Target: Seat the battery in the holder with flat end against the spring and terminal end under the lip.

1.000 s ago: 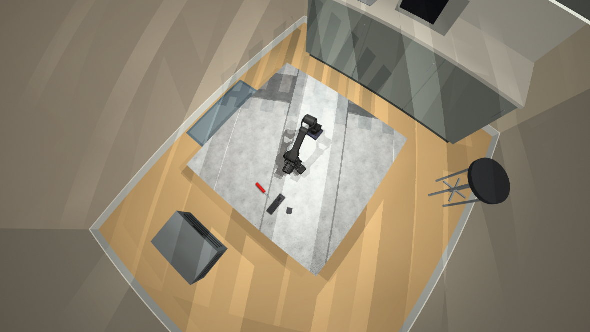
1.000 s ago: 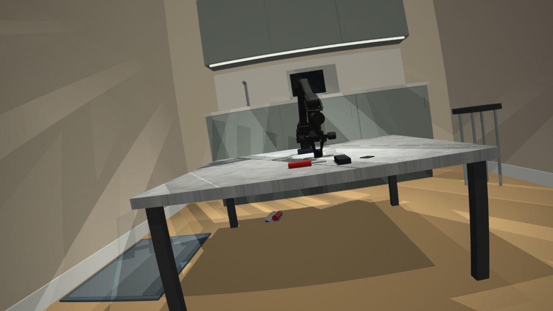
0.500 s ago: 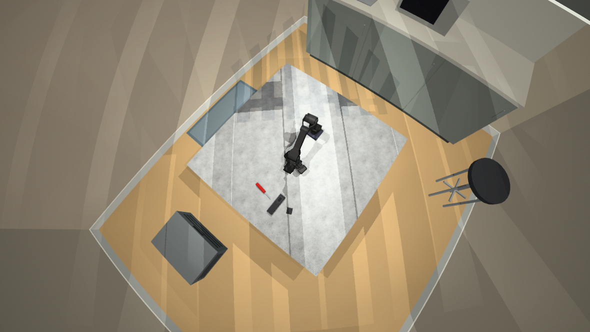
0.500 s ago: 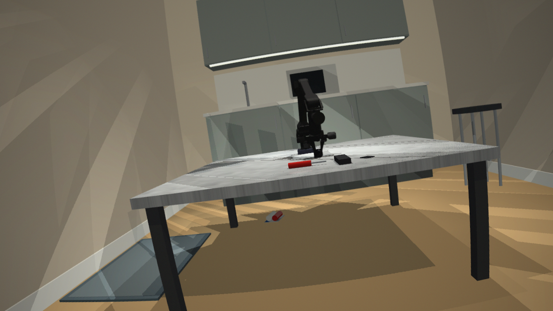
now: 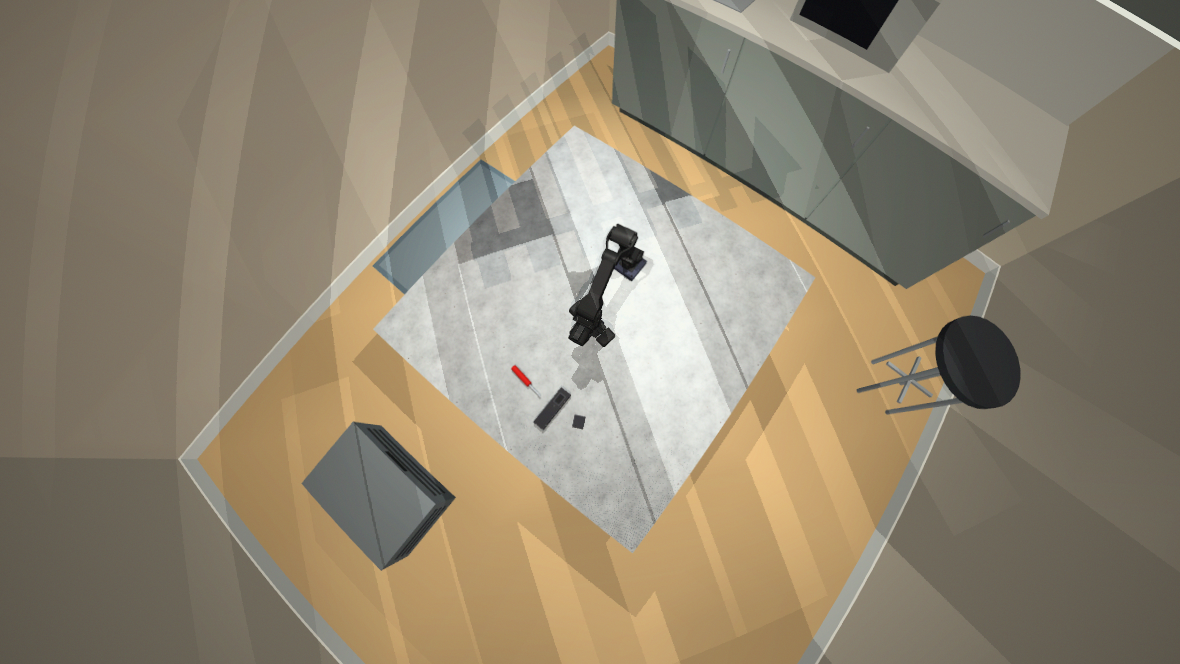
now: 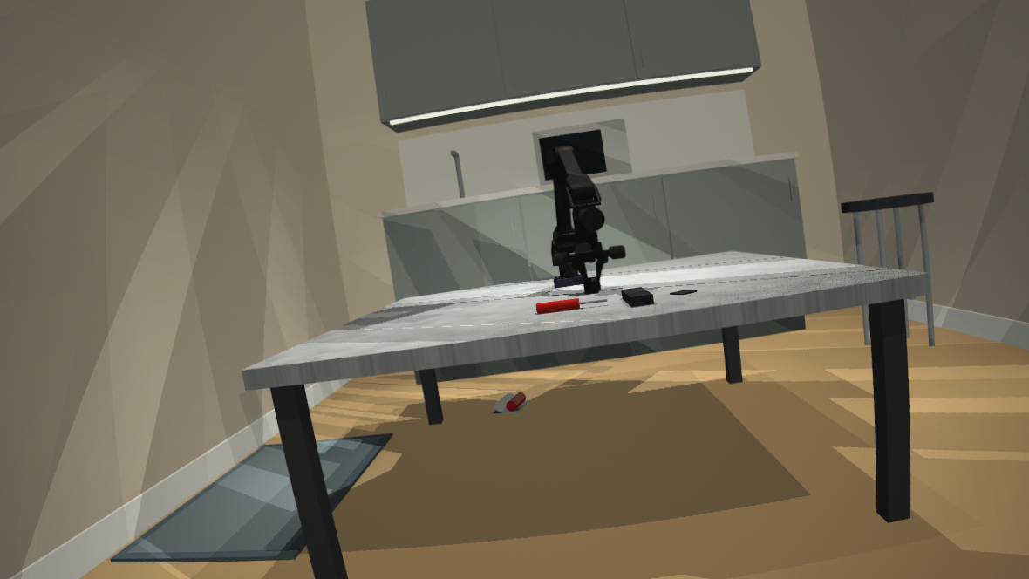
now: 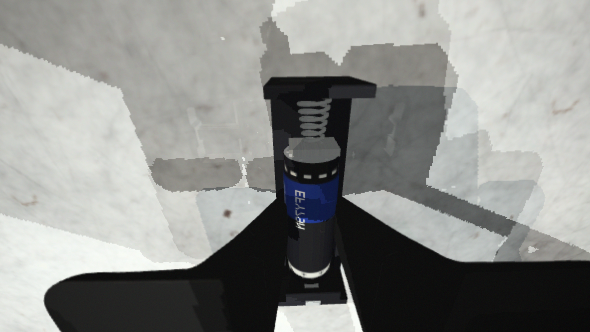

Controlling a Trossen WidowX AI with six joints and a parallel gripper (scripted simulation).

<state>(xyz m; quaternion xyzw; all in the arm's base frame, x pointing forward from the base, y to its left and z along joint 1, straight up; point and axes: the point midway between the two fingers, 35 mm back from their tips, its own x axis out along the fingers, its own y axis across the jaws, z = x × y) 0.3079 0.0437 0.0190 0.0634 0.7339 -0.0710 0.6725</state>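
Now: gripper tip 1 cm below the battery. Also, from my gripper tip: black battery door: 31 cm ahead, 16 cm to the left, 1 cm below; then red screwdriver: 31 cm ahead, 7 cm to the right; then black remote: 33 cm ahead, 6 cm to the left, 1 cm above.
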